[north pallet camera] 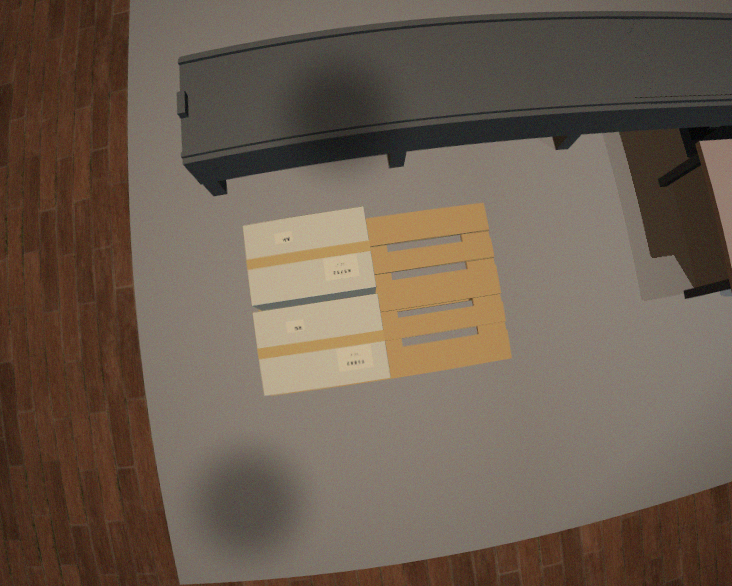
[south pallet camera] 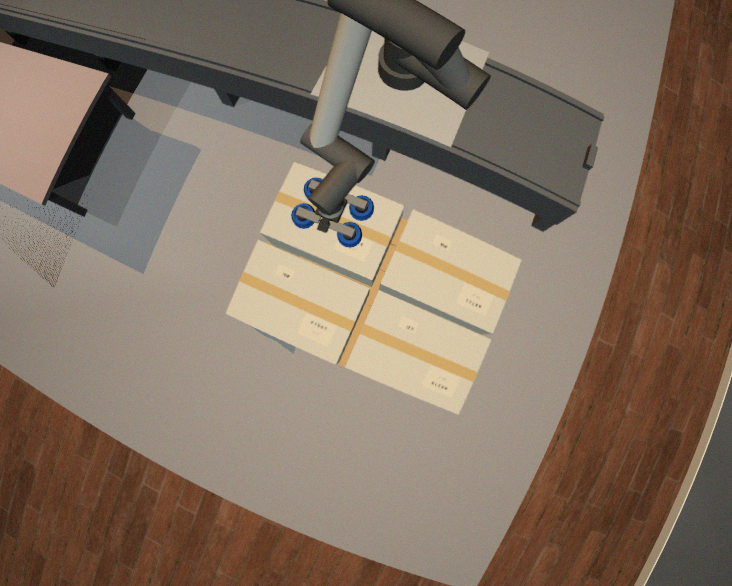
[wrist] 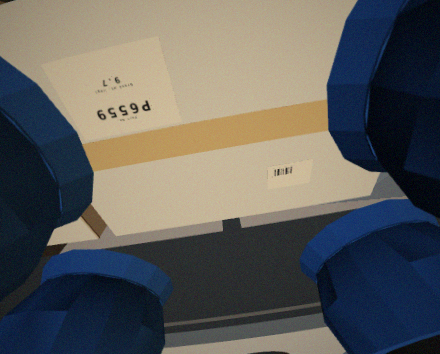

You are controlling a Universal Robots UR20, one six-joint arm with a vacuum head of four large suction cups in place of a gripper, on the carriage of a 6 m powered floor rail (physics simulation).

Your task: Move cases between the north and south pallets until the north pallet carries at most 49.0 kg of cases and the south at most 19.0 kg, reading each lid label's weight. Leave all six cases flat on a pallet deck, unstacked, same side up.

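Frame: origin at the arm's base, x ahead, y left, z up, level; metres.
Where they show: end effector, tool point: (wrist: 221, 216).
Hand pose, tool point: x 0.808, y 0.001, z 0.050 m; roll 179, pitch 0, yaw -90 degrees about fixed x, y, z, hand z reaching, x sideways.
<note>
After its pixels a point has its place.
My suction gripper (south pallet camera: 332, 212) {z 0.050, x 0.808, y 0.001 m} (wrist: 220, 202) {z 0.050, x 0.808, y 0.001 m} hangs above the case nearest the rail on the south pallet's left side; its four blue cups are apart from the lid and hold nothing. That case (south pallet camera: 283, 216) {z -0.127, x 0.874, y -0.229 m} (wrist: 210, 185) {z -0.128, x 0.706, y 0.026 m} lies flat; its upside-down label reads P6559, 9.7. Three more cases lie flat on the south pallet (south pallet camera: 385, 261) {z -0.426, x 0.840, y 0.271 m}: one front left (south pallet camera: 286, 293) {z -0.143, x 1.188, y -0.072 m}, one back right (south pallet camera: 454, 256) {z -0.128, x 0.739, y 0.555 m}, one front right (south pallet camera: 421, 354) {z -0.130, x 1.201, y 0.586 m}. Two cases, one nearer the rail (north pallet camera: 305, 281) {z -0.164, x 0.914, y -5.378 m} and one farther (north pallet camera: 311, 366) {z -0.158, x 1.288, y -5.404 m}, lie flat on the north pallet's (north pallet camera: 436, 285) {z -0.426, x 0.986, y -4.770 m} left half. Their labels are too small to read.
The long dark rail (north pallet camera: 457, 73) (south pallet camera: 213, 54) runs behind both pallets, with the arm's pale carriage (south pallet camera: 427, 113) {z 0.000, x 0.182, y 0.192 m} near its south end. A pink-topped table (north pallet camera: 717, 177) {z -0.040, x 0.703, y -3.269 m} (south pallet camera: 36, 122) {z -0.039, x 0.899, y -1.837 m} stands between the pallet areas. The north pallet's right half shows bare slats.
</note>
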